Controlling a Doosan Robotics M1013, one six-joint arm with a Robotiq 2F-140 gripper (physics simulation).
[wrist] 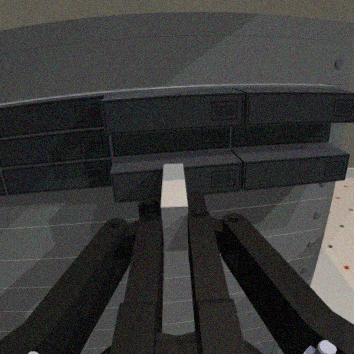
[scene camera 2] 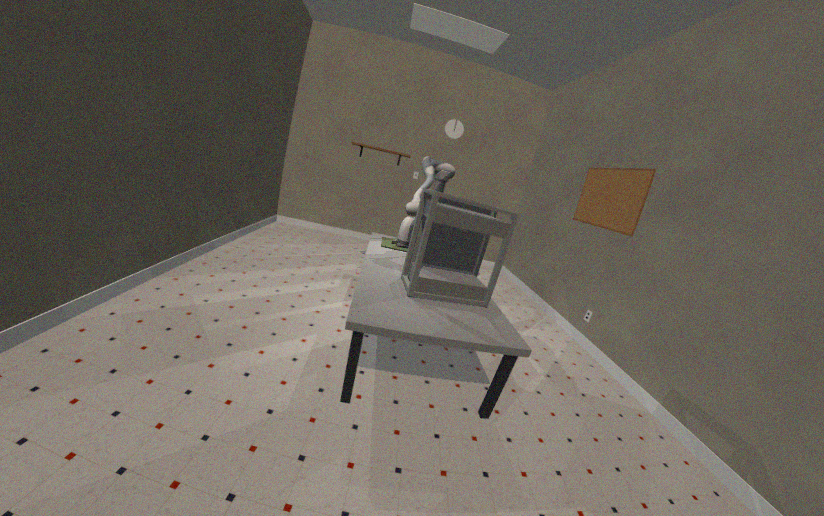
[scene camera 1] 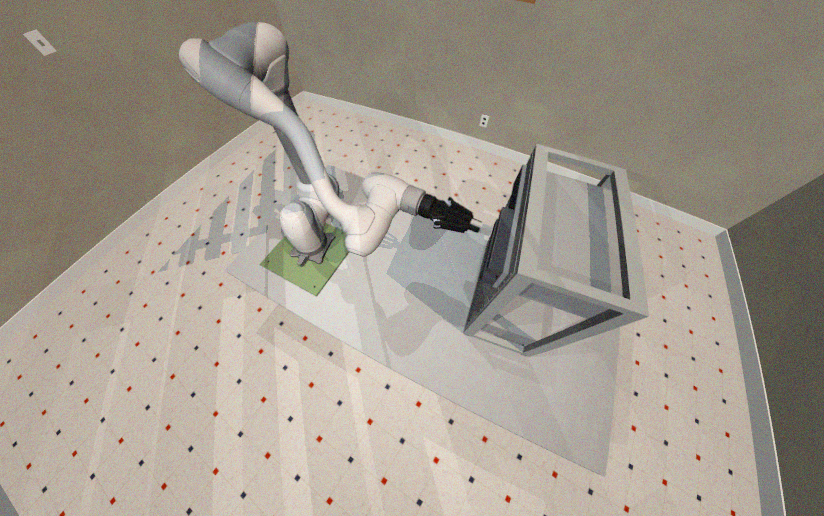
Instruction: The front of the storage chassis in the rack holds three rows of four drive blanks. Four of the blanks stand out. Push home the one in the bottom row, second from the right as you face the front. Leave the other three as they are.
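Places are measured from the arm's base along level axes (x ahead, y down, z left), in centimetres.
Where they show: gripper, fingertip midpoint: (wrist: pixel 173 181) (scene camera 1: pixel 491 232); arm's base, link origin: (scene camera 2: pixel 404 245) (scene camera 1: pixel 313 245).
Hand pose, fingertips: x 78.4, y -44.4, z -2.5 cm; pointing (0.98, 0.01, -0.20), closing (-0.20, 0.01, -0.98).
Observation:
Each offset is from my fingertips to the top centre of the thing. Level surfaces: height alone.
The chassis {dx +19.9, dy -13.4, dz +3.2 cm} (wrist: pixel 200 55) (scene camera 2: pixel 453 249) sits in the grey rack (scene camera 1: pixel 530 212) (scene camera 2: pixel 471 220). In the wrist view, two top-row blanks stand out: the second from right (wrist: pixel 165 112) and the rightmost {dx +5.3, dy -6.7, dz -11.9 cm} (wrist: pixel 287 108). In the bottom row, the second from right (wrist: pixel 140 181) and the rightmost {dx +5.3, dy -1.0, dz -11.9 cm} (wrist: pixel 292 170) stand out. The middle row and left blanks sit further back. My gripper (wrist: pixel 173 181) (scene camera 1: pixel 479 225) is shut and empty. Its pale tip overlaps the bottom-row second-from-right blank, left of that front's middle. Contact cannot be told; the tip hides part of the front.
The rack stands on a grey table {dy +45.3 cm} (scene camera 1: pixel 486 388) (scene camera 2: pixel 425 322). The arm's base is on a green plate (scene camera 1: pixel 291 270) (scene camera 2: pixel 389 244) at the table's other end. The rack's grey frame surrounds the chassis. The protruding top-row blanks are above the gripper's tip.

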